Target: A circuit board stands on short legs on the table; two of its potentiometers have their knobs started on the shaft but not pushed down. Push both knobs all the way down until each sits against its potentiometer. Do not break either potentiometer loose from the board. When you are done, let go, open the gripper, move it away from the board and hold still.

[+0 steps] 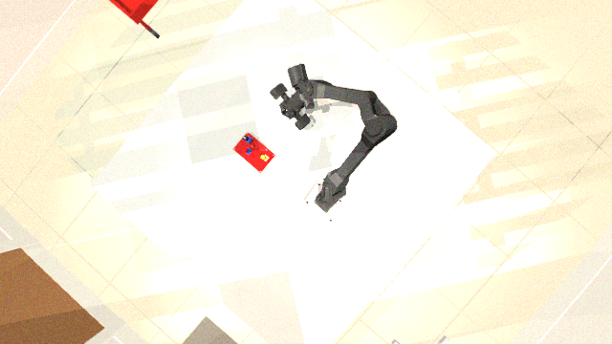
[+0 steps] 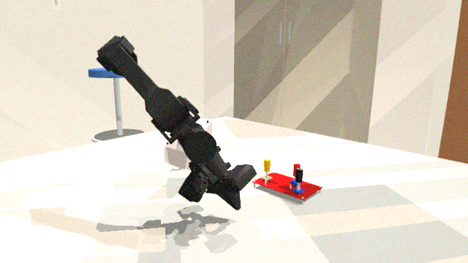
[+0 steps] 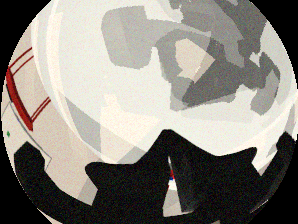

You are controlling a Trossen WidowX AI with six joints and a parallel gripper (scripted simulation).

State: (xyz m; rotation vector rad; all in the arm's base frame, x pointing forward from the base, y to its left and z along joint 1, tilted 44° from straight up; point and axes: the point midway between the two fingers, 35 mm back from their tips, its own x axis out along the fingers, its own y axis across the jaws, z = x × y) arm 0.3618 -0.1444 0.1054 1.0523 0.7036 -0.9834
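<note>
Right now my gripper tip is 190 mm to the right of the yellow knob, 70 mm past it and 40 mm below it. Round my gripper tip: black knob 180 mm to the left, 40 mm ahead, 40 mm above.
</note>
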